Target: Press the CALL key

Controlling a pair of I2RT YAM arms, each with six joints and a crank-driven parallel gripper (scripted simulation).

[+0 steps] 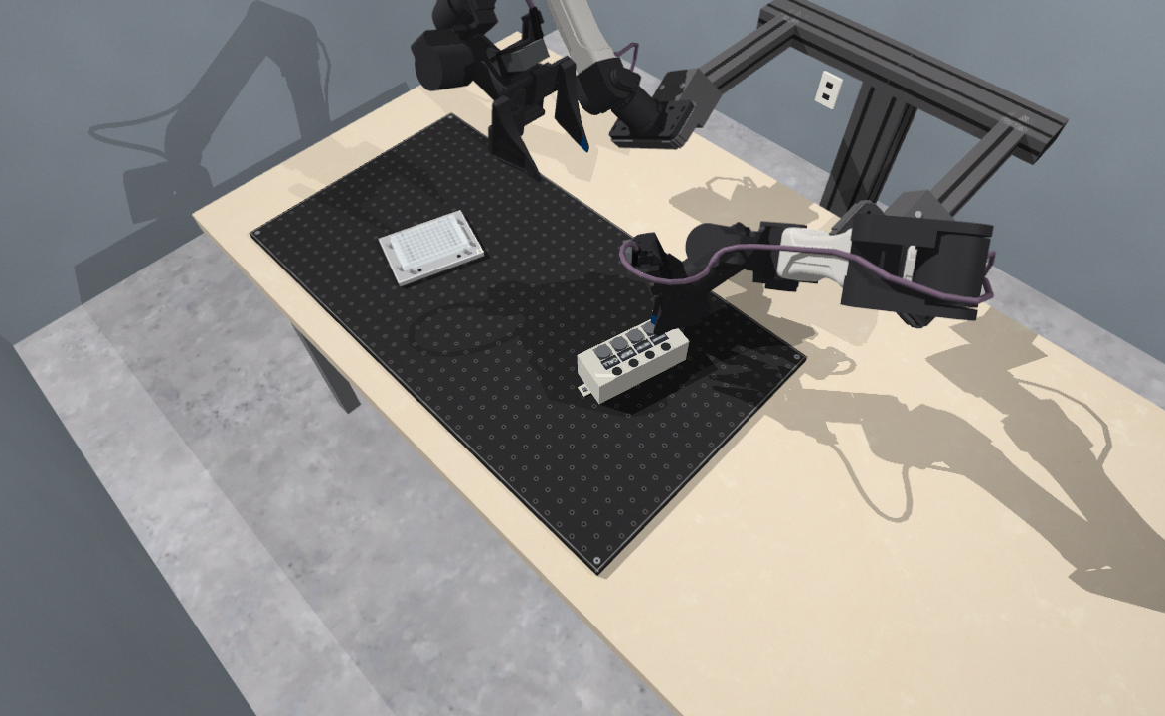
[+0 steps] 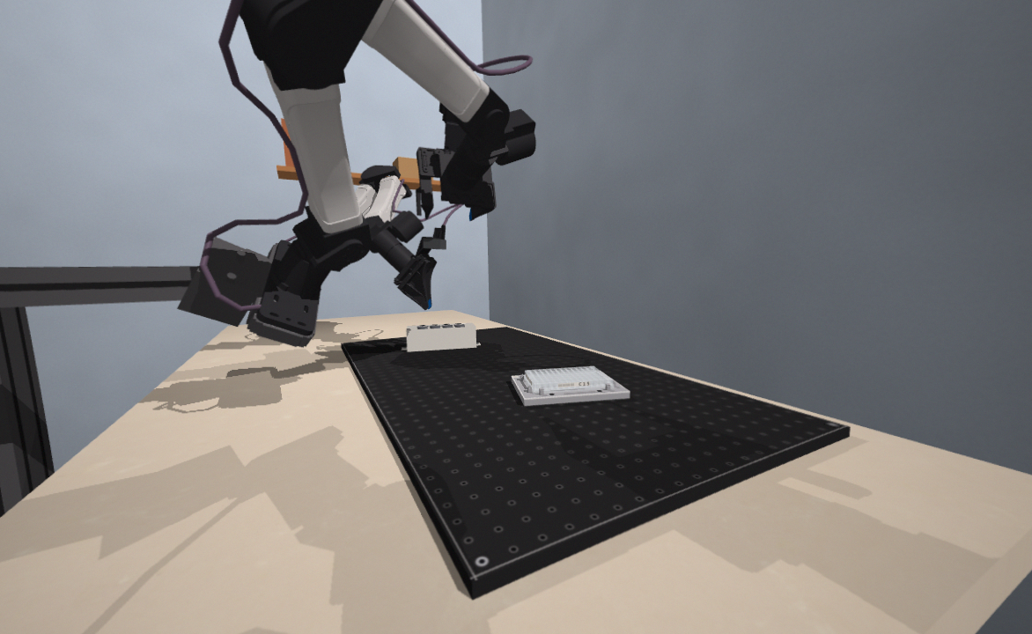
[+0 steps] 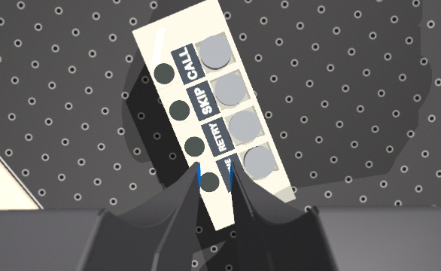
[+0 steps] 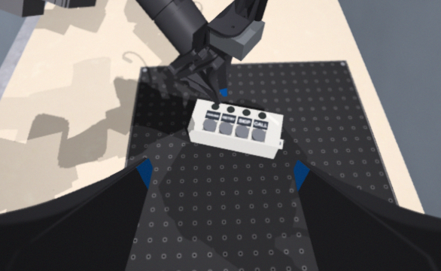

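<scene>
The operator panel is 6 cm below my left hand, 4 cm to the right of it and 2 cm ahead of it. Also, from my left hand: tray (46 cm to the right, 9 cm below, 9 cm ahead).
</scene>
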